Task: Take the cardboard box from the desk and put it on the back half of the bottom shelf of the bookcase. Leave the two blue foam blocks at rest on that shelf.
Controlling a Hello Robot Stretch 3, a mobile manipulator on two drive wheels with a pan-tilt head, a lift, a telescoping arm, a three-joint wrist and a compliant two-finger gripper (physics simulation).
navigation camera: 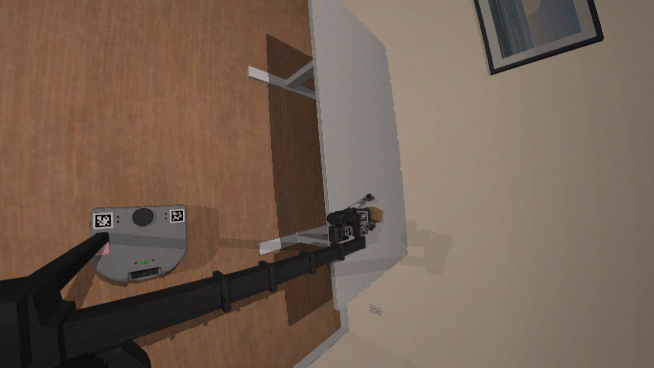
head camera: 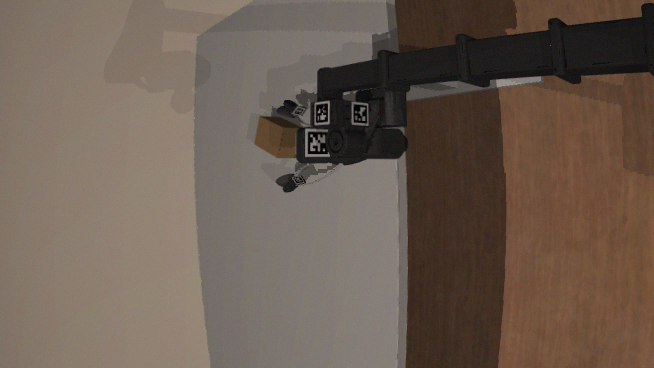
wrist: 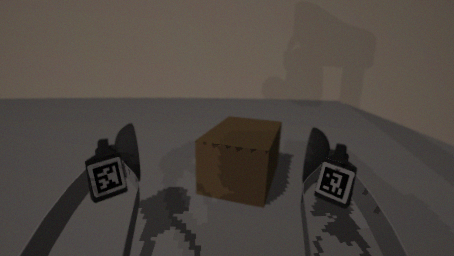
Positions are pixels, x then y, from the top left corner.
Labels:
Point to my gripper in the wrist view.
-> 222,146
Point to a grey desk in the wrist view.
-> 54,137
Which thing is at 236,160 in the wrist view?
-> A brown cardboard box.

